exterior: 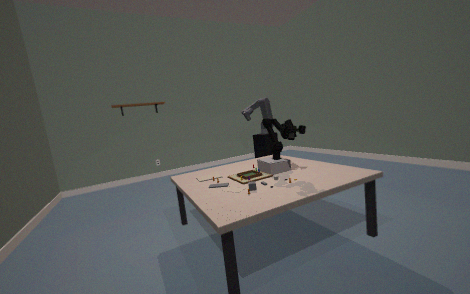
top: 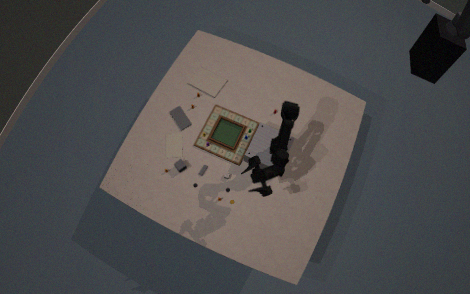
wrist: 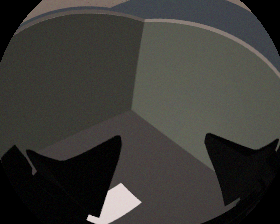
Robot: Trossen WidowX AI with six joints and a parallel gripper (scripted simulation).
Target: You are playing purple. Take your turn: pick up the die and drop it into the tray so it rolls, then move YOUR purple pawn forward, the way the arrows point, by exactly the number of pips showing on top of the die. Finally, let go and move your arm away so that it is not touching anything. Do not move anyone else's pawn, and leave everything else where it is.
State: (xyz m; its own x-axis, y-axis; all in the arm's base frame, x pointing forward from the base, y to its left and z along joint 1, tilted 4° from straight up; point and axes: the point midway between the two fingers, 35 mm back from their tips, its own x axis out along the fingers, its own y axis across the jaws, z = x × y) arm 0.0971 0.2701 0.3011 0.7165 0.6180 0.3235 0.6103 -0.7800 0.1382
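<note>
My gripper tip is 110 mm short of the die, 120 mm to the left of it and 390 mm above it. From my gripper tip the other things lie so: green tray 180 mm ahead, 360 mm to the right, 390 mm below; purple pawn 260 mm ahead, 260 mm to the right, 370 mm below; yellow pawn 300 mm ahead, 310 mm to the right, 370 mm below.
</note>
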